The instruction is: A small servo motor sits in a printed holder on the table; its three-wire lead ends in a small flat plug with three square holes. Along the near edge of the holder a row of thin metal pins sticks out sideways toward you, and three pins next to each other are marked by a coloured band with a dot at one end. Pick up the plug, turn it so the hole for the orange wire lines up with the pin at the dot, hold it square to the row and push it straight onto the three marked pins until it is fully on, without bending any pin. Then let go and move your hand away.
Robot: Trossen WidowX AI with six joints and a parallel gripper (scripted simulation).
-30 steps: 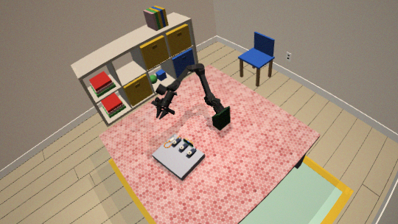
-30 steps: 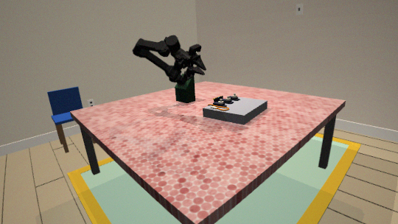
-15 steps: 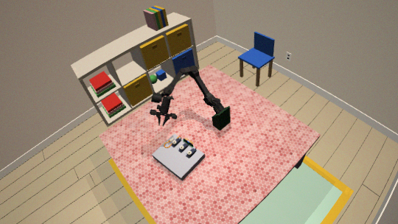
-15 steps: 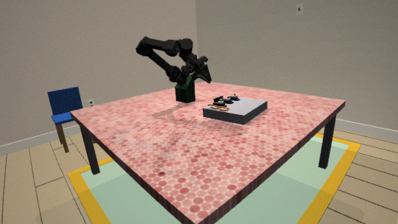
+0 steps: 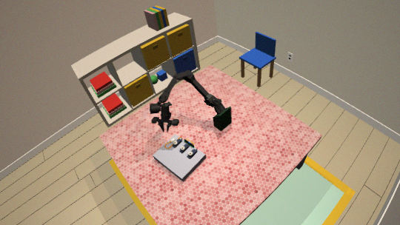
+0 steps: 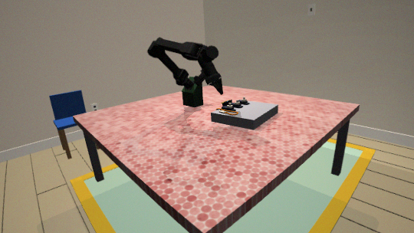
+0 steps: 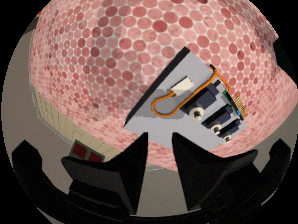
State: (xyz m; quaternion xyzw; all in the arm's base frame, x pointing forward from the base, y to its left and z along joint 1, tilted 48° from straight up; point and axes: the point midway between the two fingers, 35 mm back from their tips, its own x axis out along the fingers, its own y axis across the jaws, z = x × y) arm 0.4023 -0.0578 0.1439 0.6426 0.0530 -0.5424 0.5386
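The blue band lies 14 cm to the left of my gripper tip, 9 cm behind it and 8 cm below it. Also, from my gripper tip: servo 14 cm to the left, 10 cm below, 4 cm behind; then grey printed holder 16 cm to the left, 12 cm below, 7 cm ahead.
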